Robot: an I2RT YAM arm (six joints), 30 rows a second.
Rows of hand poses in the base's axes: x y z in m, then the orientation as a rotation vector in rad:
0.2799 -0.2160 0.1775 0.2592 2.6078 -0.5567
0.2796 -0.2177 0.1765 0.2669 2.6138 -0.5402
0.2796 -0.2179 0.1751 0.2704 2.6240 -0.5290
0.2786 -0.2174 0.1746 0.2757 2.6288 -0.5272
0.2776 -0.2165 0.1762 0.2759 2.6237 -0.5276
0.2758 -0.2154 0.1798 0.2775 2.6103 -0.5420
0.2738 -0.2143 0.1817 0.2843 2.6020 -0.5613
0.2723 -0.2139 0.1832 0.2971 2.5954 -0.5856
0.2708 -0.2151 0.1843 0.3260 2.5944 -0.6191
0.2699 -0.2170 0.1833 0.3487 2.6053 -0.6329
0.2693 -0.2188 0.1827 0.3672 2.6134 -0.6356
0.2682 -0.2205 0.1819 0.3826 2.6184 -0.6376
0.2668 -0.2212 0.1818 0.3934 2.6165 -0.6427
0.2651 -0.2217 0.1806 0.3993 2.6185 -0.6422
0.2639 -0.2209 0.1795 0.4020 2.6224 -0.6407
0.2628 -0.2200 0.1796 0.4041 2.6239 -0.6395
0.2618 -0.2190 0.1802 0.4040 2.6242 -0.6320
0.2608 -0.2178 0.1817 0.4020 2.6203 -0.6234
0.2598 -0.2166 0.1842 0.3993 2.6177 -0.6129
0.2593 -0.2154 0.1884 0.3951 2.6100 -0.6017
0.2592 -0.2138 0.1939 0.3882 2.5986 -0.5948
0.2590 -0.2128 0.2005 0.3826 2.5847 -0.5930
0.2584 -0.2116 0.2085 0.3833 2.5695 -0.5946
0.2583 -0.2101 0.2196 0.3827 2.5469 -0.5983
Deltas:
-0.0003 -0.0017 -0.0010 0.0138 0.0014 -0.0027
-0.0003 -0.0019 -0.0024 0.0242 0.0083 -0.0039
-0.0013 -0.0014 -0.0029 0.0273 0.0122 -0.0078
-0.0023 -0.0005 -0.0013 0.0260 0.0074 -0.0075
-0.0041 0.0006 0.0023 0.0136 -0.0023 -0.0102
-0.0061 0.0017 0.0042 0.0000 -0.0061 -0.0181
-0.0076 0.0021 0.0057 -0.0156 -0.0072 -0.0314
-0.0091 0.0009 0.0068 -0.0331 -0.0013 -0.0586
-0.0100 -0.0010 0.0058 -0.0357 0.0116 -0.0783
-0.0106 -0.0028 0.0052 -0.0323 0.0193 -0.0925
-0.0117 -0.0045 0.0044 -0.0298 0.0241 -0.1041
-0.0131 -0.0052 0.0043 -0.0317 0.0233 -0.1126
-0.0148 -0.0057 0.0031 -0.0298 0.0249 -0.1168
-0.0160 -0.0049 0.0020 -0.0275 0.0282 -0.1187
-0.0171 -0.0040 0.0021 -0.0259 0.0292 -0.1200
-0.0181 -0.0030 0.0027 -0.0209 0.0276 -0.1185
-0.0191 -0.0018 0.0042 -0.0165 0.0217 -0.1151
-0.0201 -0.0006 0.0067 -0.0106 0.0166 -0.1109
-0.0206 0.0006 0.0109 -0.0057 0.0066 -0.1051
-0.0207 0.0022 0.0164 -0.0049 -0.0058 -0.0980
-0.0209 0.0032 0.0230 -0.0078 -0.0194 -0.0926
-0.0215 0.0044 0.0310 -0.0122 -0.0335 -0.0923
-0.0216 0.0059 0.0421 -0.0200 -0.0541 -0.0910

